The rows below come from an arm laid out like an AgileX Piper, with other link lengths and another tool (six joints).
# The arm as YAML. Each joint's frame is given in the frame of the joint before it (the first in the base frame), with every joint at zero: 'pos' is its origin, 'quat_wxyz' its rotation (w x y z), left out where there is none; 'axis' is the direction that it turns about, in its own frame. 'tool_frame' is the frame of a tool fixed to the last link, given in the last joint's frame.
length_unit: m
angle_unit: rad
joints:
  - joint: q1
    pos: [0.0, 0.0, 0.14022]
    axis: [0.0, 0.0, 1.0]
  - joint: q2
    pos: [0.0, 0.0, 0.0]
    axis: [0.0, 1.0, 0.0]
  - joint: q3
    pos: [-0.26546, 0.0, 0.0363]
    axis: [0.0, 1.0, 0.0]
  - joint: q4
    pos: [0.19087, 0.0, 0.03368]
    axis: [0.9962, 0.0, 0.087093]
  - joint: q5
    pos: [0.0, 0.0, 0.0]
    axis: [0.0, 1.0, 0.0]
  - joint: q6
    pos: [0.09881, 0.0, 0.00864]
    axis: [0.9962, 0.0, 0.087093]
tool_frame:
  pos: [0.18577, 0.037, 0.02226]
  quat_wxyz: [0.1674, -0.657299, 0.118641, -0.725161]
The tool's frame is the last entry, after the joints.
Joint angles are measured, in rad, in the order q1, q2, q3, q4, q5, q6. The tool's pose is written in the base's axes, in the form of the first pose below.
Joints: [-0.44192 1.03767 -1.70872 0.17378 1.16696 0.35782]
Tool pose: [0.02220 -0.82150 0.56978 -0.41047 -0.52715 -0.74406 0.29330 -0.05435 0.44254]
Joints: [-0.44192 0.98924 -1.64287 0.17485 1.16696 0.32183]
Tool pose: [0.04836 -0.80723 0.58825 -0.42011 -0.55075 -0.72124 0.28327 -0.04852 0.42947]
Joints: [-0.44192 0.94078 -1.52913 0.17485 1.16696 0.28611]
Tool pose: [0.10038 -0.80421 0.58580 -0.45910 -0.55979 -0.68983 0.27457 -0.04366 0.39693]
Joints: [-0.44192 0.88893 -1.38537 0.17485 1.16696 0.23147]
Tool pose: [0.17764 -0.79664 0.57777 -0.50679 -0.57732 -0.64021 0.26329 -0.03727 0.35236]
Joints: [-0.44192 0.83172 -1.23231 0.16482 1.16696 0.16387]
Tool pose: [0.26419 -0.77747 0.57073 -0.54975 -0.60761 -0.57323 0.24687 -0.03111 0.30409]
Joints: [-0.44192 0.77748 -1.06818 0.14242 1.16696 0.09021]
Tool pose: [0.36272 -0.75111 0.55161 -0.58992 -0.64329 -0.48803 0.22533 -0.02610 0.24996]
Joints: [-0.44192 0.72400 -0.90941 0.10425 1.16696 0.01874]
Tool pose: [0.45925 -0.71599 0.52578 -0.61729 -0.68286 -0.39071 0.19860 -0.02339 0.19762]
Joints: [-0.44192 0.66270 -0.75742 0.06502 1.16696 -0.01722]
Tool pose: [0.52653 -0.69791 0.48548 -0.64033 -0.70120 -0.31354 0.16956 -0.02050 0.15114]
